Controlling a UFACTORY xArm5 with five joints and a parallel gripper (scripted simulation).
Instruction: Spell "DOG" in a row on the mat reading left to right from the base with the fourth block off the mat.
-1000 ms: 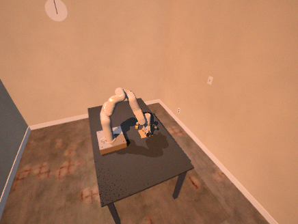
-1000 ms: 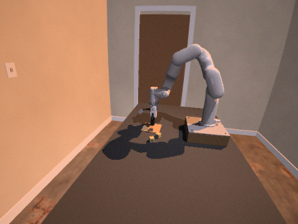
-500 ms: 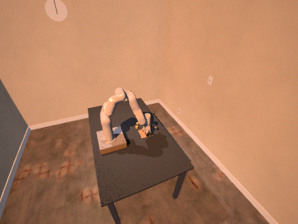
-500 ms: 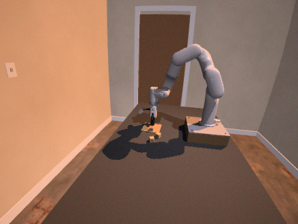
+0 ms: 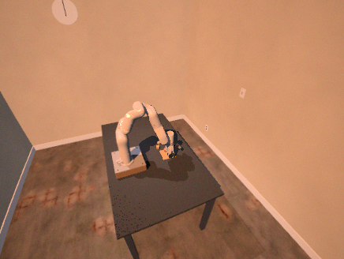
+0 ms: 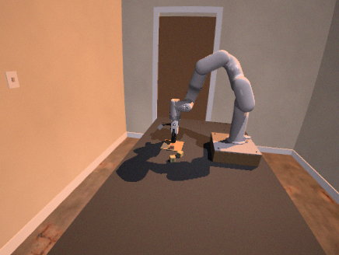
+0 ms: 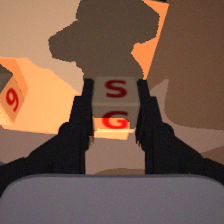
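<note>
Right now my hand is 10 mm short of the orange mat, 50 mm to the right of it and 30 mm above it.
</note>
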